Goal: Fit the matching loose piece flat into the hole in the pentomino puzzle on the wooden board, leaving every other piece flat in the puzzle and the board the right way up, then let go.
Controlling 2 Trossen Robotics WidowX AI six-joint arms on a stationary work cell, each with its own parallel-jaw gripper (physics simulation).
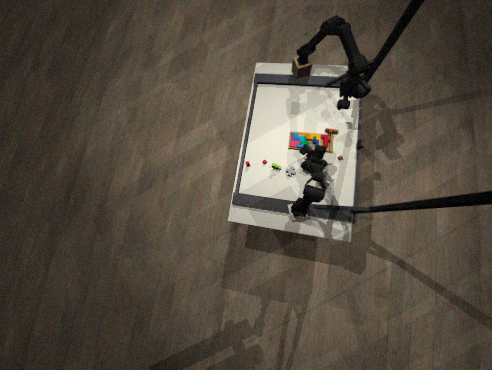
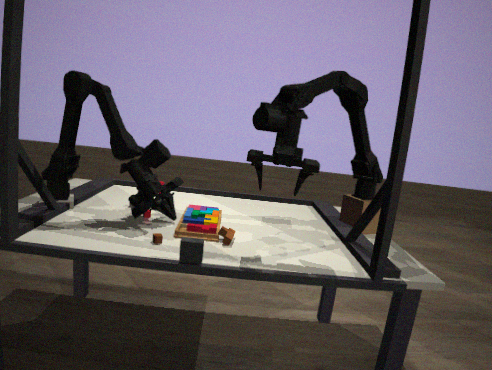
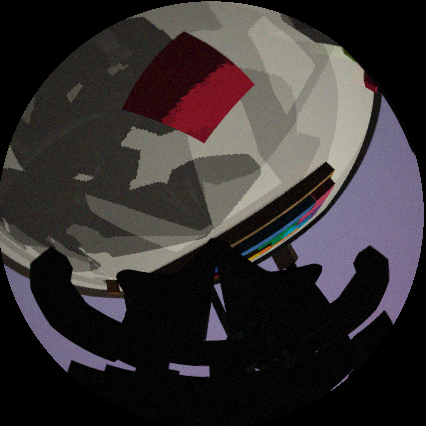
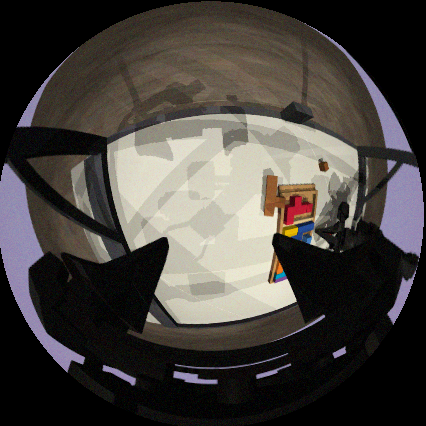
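Where they show: left gripper, fingertip midpoint: (image 1: 312,152) (image 2: 175,219) (image 3: 215,242) (image 4: 314,230); right gripper, fingertip midpoint: (image 2: 277,192) (image 4: 221,241); left arm's base, origin of the base link: (image 1: 297,210) (image 2: 57,197) (image 4: 358,225); right arm's base, origin of the base link: (image 1: 302,60) (image 2: 364,197).
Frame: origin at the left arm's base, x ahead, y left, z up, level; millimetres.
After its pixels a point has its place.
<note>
The wooden board (image 1: 295,149) {z -23, x 391, y -116 mm} (image 2: 197,236) {z -18, x 359, y -347 mm} (image 3: 280,202) {z -17, x 376, y -152 mm} (image 4: 273,270) {z -9, x 493, y -173 mm} lies right way up with coloured pieces in it. A red piece (image 4: 296,212) {z 1, x 395, y -314 mm} is near one end, with bare wood around it; whether it is flat is unclear. A brown T-shaped piece (image 1: 331,131) {z 11, x 427, y -365 mm} (image 2: 227,235) {z 1, x 422, y -401 mm} (image 4: 270,195) {z -2, x 441, y -380 mm} lies outside that end, its stem against or over the rim. My left gripper (image 1: 312,149) {z -13, x 334, y -210 mm} (image 2: 174,217) {z -13, x 334, y -210 mm} (image 3: 215,242) {z -13, x 334, y -210 mm} is shut and empty, low by the board's long side, partly hiding it. My right gripper (image 2: 278,191) {z 122, x 543, y -422 mm} (image 4: 221,241) {z 122, x 543, y -422 mm} is open and empty, high above the table.
A red block (image 3: 192,87) lies on the table near the left gripper. A dark brown cube (image 1: 340,157) {z -4, x 247, y -362 mm} (image 2: 157,238) {z -10, x 245, y -373 mm} (image 4: 323,166) {z -6, x 257, y -366 mm} lies off the board's end. A grey cross (image 1: 291,172) {z -4, x 243, y -39 mm}, a green piece (image 1: 276,166) {z 14, x 305, y 43 mm} and small red blocks (image 1: 265,161) {z -4, x 365, y 100 mm} lie farther along the table.
</note>
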